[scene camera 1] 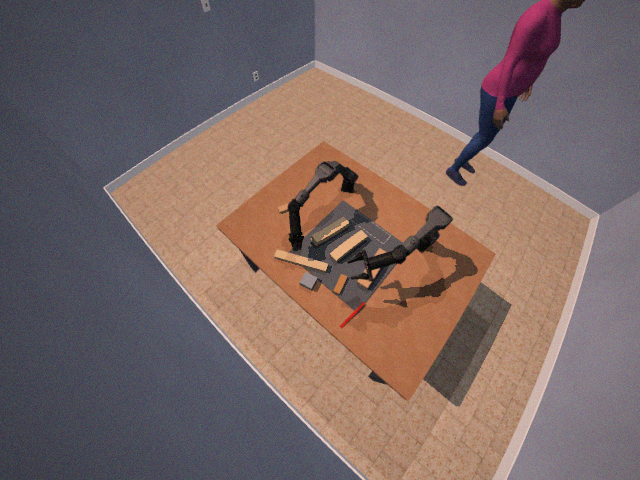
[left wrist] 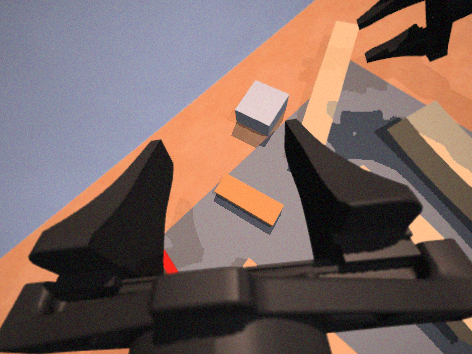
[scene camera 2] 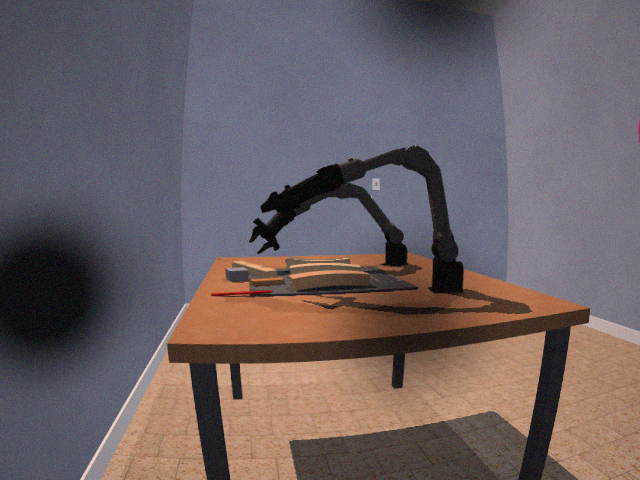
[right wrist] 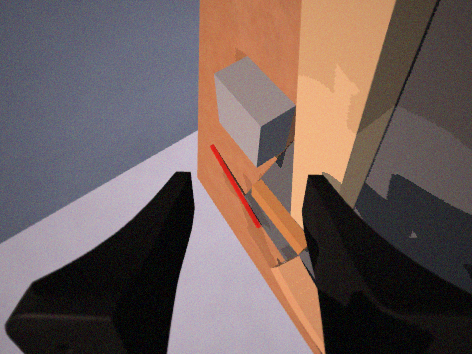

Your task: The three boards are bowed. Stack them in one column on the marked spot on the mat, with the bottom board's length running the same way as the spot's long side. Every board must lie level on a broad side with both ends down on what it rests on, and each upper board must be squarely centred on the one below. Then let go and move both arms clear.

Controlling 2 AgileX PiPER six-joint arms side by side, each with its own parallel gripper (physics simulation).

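Two bowed boards, one [scene camera 1: 330, 233] [left wrist: 442, 131] partly shaded and one [scene camera 1: 349, 245], lie apart on the grey mat [scene camera 1: 354, 298]. The third bowed board [scene camera 1: 365, 282] [scene camera 2: 329, 280] is partly hidden under the left arm in scene camera 1; it arches upward in scene camera 2. The dashed spot [scene camera 1: 383, 242] lies beyond the boards. My left gripper [scene camera 1: 353, 268] [left wrist: 225, 143] is open and empty, high above the mat. My right gripper [scene camera 1: 295, 245] [scene camera 2: 256, 245] [left wrist: 361, 42] [right wrist: 248, 192] is open and empty above the far end of a long plank.
The long pale plank [scene camera 1: 300, 260] [scene camera 2: 254, 268] [left wrist: 330, 82] [right wrist: 332, 55] crosses the mat edge. A grey block [scene camera 1: 309, 281] [left wrist: 262, 104] [right wrist: 252, 95], orange block [scene camera 1: 340, 284] [left wrist: 250, 200] and red rod [scene camera 1: 352, 315] [right wrist: 235, 185] lie near the table edge. A small wood piece [scene camera 1: 282, 209] lies behind the right arm.
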